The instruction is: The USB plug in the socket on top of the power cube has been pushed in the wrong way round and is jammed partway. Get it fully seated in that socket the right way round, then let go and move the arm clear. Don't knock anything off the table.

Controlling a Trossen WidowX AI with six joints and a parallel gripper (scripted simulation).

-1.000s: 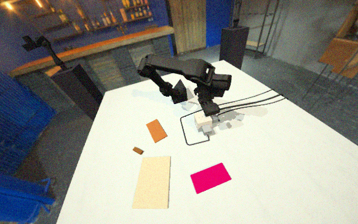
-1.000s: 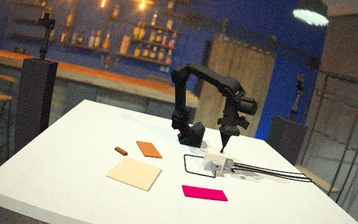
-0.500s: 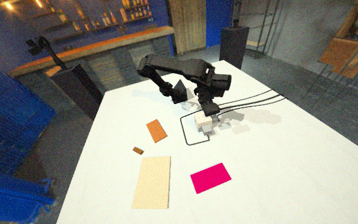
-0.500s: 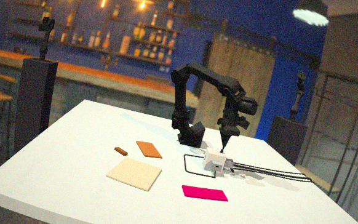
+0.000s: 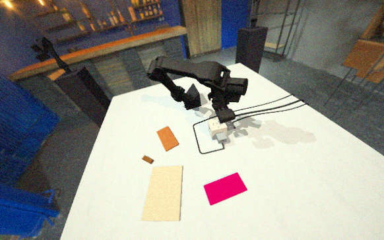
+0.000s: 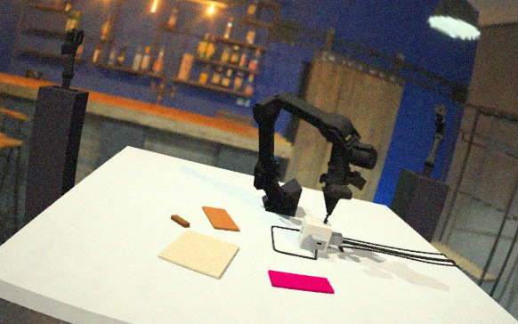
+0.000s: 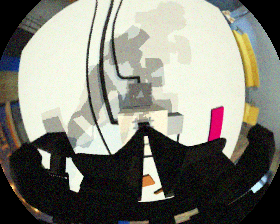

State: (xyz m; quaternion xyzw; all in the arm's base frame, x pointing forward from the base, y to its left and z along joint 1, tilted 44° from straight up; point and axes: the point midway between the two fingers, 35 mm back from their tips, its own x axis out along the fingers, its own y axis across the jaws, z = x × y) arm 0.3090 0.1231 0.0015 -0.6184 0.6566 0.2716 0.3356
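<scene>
The USB plug is 20 mm below my gripper tip. From my gripper tip the other things lie so: brown block 400 mm to the right, 100 mm below, 20 mm ahead; magenta card 260 mm ahead, 110 mm to the right, 100 mm below; orange card 290 mm to the right, 100 mm below, 80 mm behind.
</scene>
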